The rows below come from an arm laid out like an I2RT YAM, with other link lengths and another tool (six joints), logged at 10 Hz.
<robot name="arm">
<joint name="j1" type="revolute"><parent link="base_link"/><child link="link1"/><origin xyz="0 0 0.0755"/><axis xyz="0 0 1"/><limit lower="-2.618" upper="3.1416"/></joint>
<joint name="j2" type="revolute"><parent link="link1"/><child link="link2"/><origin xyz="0.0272 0.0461 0.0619"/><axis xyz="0 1 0"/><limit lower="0" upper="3.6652"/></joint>
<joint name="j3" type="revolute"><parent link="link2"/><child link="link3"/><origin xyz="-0.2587 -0.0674 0"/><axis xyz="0 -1 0"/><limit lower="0" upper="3.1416"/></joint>
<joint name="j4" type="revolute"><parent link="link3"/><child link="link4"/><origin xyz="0.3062 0.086 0.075"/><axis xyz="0 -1 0"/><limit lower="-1.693" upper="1.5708"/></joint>
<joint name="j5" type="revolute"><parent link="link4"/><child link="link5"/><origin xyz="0.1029 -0.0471 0.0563"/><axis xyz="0 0 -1"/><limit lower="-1.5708" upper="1.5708"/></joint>
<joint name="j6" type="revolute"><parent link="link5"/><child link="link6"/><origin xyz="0.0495 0 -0.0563"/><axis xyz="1 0 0"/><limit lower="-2.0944" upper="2.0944"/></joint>
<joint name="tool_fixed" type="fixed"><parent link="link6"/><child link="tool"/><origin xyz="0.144 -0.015 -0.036" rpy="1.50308 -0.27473 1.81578"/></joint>
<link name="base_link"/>
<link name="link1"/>
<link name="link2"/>
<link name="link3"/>
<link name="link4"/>
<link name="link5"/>
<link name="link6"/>
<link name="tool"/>
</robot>
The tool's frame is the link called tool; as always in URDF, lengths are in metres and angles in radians.
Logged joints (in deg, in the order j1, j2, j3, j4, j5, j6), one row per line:
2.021, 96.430, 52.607, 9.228, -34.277, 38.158
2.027, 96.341, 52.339, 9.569, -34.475, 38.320
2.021, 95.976, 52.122, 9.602, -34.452, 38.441
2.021, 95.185, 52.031, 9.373, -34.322, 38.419
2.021, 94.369, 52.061, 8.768, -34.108, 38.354
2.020, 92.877, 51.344, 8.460, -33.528, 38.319
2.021, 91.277, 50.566, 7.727, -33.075, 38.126
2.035, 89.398, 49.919, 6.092, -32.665, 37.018
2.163, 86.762, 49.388, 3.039, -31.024, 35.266
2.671, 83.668, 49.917, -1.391, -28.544, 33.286
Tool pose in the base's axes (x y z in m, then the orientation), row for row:
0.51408, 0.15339, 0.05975, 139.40, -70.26, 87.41
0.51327, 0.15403, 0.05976, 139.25, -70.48, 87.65
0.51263, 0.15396, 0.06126, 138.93, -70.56, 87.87
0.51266, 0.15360, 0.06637, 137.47, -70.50, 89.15
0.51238, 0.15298, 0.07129, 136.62, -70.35, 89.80
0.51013, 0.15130, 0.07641, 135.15, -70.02, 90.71
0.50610, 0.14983, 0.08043, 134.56, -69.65, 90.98
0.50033, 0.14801, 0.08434, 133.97, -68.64, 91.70
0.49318, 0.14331, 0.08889, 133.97, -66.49, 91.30
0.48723, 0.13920, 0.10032, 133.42, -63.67, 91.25
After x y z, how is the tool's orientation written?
As angles about the fixed x, y, z axes (roll, pitch, yaw), in degrees.
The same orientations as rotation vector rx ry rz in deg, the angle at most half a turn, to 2 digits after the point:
-112.86, -62.86, -95.55
-112.61, -62.74, -95.62
-112.56, -62.63, -95.80
-112.38, -62.80, -96.40
-112.43, -62.94, -96.77
-112.72, -63.08, -97.51
-113.06, -63.31, -97.82
-113.36, -64.60, -97.78
-114.95, -66.61, -97.52
-116.91, -69.31, -97.41

